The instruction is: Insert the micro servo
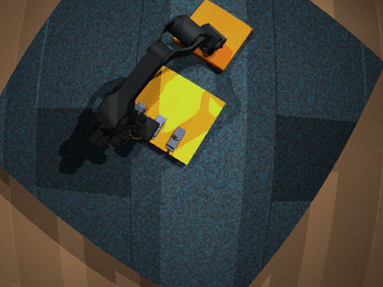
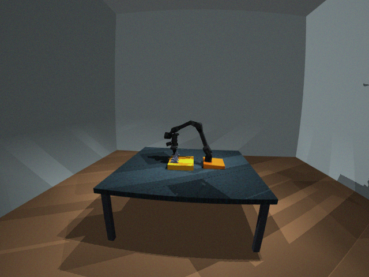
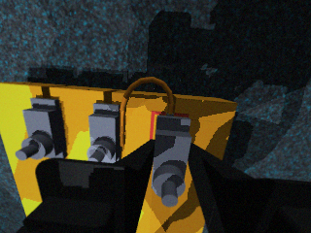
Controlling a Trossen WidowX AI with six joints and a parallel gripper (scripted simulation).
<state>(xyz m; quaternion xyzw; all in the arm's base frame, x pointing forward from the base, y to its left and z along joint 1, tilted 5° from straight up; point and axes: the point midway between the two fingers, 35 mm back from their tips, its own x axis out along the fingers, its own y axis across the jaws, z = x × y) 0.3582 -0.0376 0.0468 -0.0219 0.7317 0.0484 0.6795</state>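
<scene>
My gripper tip is 13 cm past the robot deck, 6 cm to the right of it and 6 cm above it.
</scene>
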